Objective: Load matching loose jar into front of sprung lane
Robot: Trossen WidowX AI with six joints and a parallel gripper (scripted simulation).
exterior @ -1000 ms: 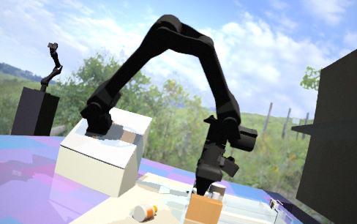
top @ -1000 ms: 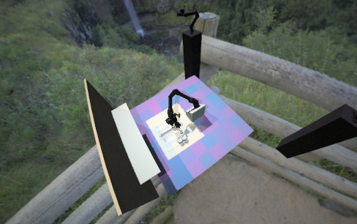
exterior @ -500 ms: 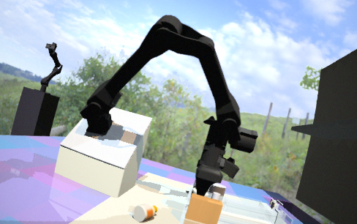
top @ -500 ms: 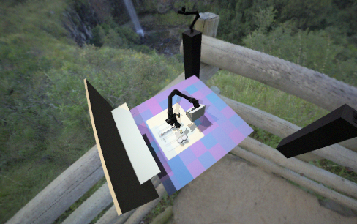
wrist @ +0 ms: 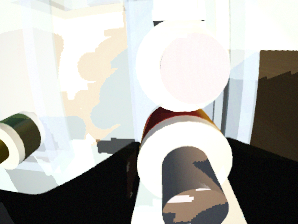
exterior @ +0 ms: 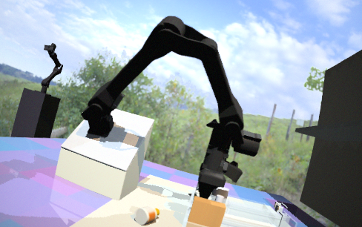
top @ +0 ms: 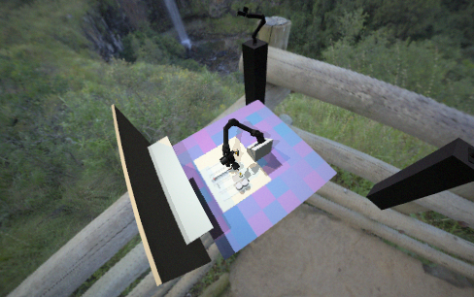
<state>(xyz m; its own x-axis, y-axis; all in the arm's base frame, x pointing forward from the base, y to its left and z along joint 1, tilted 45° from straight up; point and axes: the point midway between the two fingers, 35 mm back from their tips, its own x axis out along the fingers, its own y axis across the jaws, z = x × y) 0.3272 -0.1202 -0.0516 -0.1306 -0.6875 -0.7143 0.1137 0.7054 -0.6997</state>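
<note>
Now: gripper tip 8 cm to the left of the tan block and 1 cm above it. The rest, counted from my gripper tip: clear lane 15 cm ahead, 1 cm to the left, 3 cm below.
</note>
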